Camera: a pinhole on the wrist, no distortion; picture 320 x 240 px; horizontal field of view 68.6 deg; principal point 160.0 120.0 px. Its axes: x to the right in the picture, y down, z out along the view. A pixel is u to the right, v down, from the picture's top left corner.
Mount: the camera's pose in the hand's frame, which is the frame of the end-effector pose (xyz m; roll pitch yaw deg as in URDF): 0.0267 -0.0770 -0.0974 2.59 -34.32 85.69
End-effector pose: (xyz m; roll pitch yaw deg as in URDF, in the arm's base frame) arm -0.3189 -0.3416 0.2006 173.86 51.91 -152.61
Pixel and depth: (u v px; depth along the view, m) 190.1 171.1 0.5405
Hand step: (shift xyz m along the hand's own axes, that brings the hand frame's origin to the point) -0.0850 -0.3194 0.3920
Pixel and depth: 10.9 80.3 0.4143
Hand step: 0.0815 -0.5315 0.0933
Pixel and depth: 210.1 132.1 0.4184
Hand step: 0.0118 -0.2387 0.2990
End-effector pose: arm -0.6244 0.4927 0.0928 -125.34 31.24 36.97
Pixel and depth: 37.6 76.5 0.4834
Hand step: 0.1018 -0.5623 0.1559
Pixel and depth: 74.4 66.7 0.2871
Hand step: 0.0861 -0.3288 0.0780
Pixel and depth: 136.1 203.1 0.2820
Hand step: -0.0740 -0.2550 0.1228
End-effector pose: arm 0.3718 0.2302 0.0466 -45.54 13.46 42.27
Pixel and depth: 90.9 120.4 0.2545
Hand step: 0.0223 -0.2825 0.0703
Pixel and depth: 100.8 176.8 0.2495
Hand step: -0.0368 -0.2668 0.0752
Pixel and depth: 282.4 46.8 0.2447
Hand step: 0.1115 -0.1139 0.1736
